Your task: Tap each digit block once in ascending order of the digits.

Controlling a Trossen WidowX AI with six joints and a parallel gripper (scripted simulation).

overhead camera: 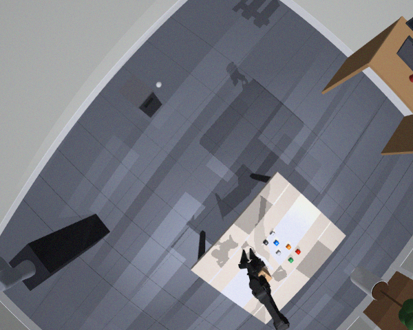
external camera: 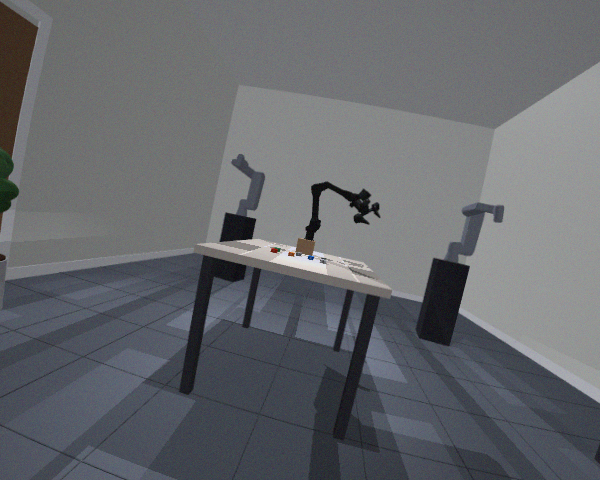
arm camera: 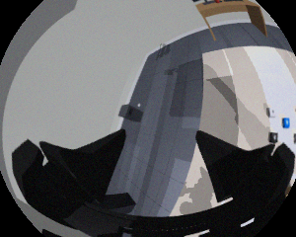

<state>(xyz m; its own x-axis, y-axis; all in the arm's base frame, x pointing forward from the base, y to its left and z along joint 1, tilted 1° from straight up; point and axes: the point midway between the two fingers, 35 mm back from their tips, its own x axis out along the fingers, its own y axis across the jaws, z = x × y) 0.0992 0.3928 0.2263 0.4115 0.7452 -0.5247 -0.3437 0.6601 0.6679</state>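
Now: gripper tip 23 cm short of the orange block, 42 cm to the left of it and 30 cm above it. Round my gripper tip: blue block: 17 cm ahead, 31 cm to the right, 30 cm below; black block: 11 cm ahead, 25 cm to the right, 30 cm below; white block: 20 cm ahead, 23 cm to the right, 30 cm below.
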